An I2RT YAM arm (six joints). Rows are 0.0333 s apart.
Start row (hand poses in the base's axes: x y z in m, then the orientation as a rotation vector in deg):
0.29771 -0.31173 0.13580 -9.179 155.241 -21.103
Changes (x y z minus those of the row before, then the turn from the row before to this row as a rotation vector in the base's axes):
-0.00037 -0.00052 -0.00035 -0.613 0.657 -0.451
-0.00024 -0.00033 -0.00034 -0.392 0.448 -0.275
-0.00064 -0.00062 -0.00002 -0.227 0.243 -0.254
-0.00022 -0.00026 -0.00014 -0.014 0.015 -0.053
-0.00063 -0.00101 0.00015 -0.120 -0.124 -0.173
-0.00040 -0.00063 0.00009 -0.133 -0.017 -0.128
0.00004 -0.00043 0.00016 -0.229 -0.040 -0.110
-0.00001 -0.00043 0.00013 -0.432 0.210 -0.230
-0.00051 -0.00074 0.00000 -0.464 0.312 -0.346
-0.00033 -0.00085 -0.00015 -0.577 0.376 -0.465
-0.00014 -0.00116 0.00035 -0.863 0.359 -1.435
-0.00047 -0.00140 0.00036 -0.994 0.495 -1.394
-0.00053 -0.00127 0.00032 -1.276 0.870 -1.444
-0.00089 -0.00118 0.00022 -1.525 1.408 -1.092
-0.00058 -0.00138 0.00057 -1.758 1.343 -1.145
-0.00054 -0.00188 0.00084 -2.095 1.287 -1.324
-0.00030 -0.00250 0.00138 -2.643 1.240 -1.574
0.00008 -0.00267 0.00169 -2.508 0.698 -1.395
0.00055 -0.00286 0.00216 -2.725 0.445 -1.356
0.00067 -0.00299 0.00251 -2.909 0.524 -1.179
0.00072 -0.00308 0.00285 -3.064 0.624 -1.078
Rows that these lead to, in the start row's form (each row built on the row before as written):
0.29734 -0.31225 0.13545 -8.890 155.877 -22.082
0.29710 -0.31258 0.13511 -8.729 156.306 -22.708
0.29646 -0.31320 0.13509 -8.502 156.554 -23.098
0.29624 -0.31346 0.13495 -8.437 156.576 -23.132
0.29561 -0.31447 0.13510 -8.204 156.465 -23.341
0.29521 -0.31510 0.13519 -8.061 156.449 -23.559
0.29525 -0.31553 0.13535 -7.962 156.390 -23.902
0.29524 -0.31596 0.13548 -7.815 156.562 -24.568
0.29473 -0.31670 0.13548 -7.544 156.846 -25.316
0.29440 -0.31755 0.13533 -7.154 157.189 -26.258
0.29426 -0.31871 0.13568 -5.500 157.621 -27.860
0.29379 -0.32011 0.13604 -3.960 158.120 -29.648
0.29326 -0.32138 0.13636 -2.507 158.891 -31.889
0.29237 -0.32256 0.13658 -1.738 160.018 -34.478
0.29179 -0.32394 0.13715 -0.909 160.979 -37.426
0.29125 -0.32582 0.13799 0.141 161.749 -40.911
0.29095 -0.32832 0.13937 1.488 162.234 -45.250
0.29103 -0.33099 0.14106 2.828 162.119 -49.258
0.29158 -0.33385 0.14322 4.199 161.558 -53.503
0.29225 -0.33684 0.14573 5.267 160.821 -57.990
0.29297 -0.33992 0.14858 6.131 159.939 -62.699

